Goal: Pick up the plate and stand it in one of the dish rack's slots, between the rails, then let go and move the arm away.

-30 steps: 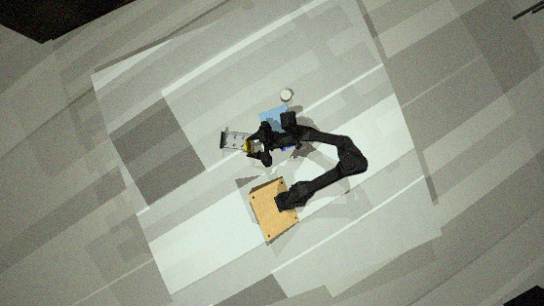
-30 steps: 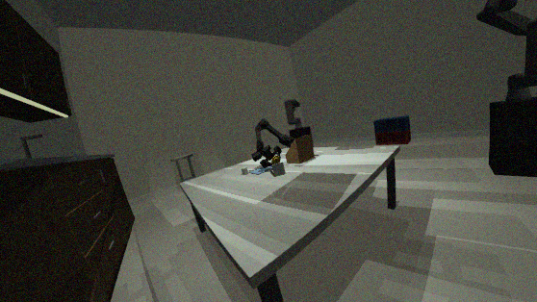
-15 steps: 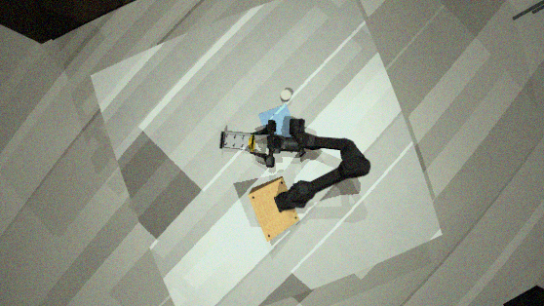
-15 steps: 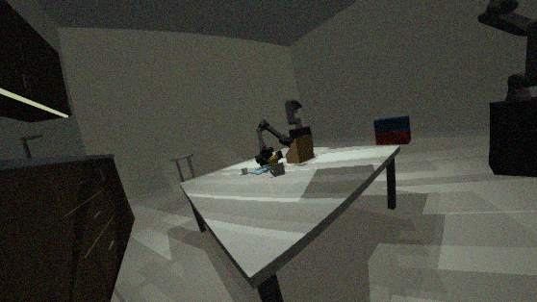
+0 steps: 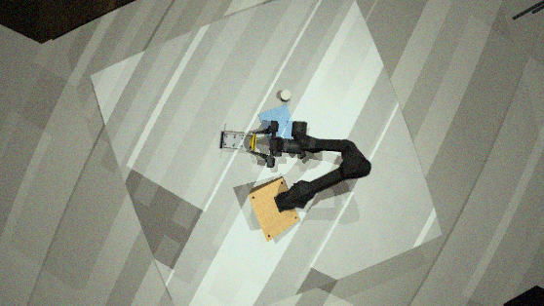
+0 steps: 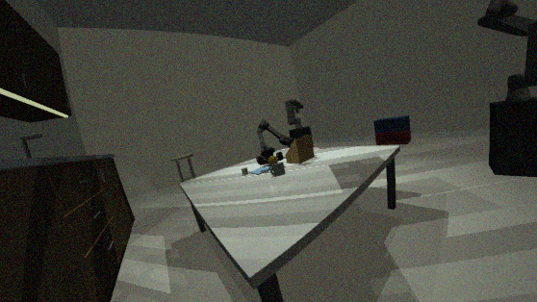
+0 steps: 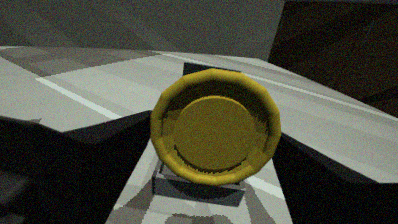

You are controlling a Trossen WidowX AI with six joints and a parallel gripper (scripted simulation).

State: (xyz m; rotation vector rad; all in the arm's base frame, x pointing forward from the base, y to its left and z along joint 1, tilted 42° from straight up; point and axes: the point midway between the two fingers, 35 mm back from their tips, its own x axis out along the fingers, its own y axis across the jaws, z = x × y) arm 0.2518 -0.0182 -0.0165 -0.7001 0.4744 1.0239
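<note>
Now: gripper tip 3 cm short of the dish rack, 6 cm to the right of it and 5 cm above it. From my gripper tip the other things lie so: white cup (14 cm ahead, 20 cm to the right, 5 cm below); then yellow plate (1 cm to the right); then blue mat (3 cm ahead, 13 cm to the right, 7 cm below).
</note>
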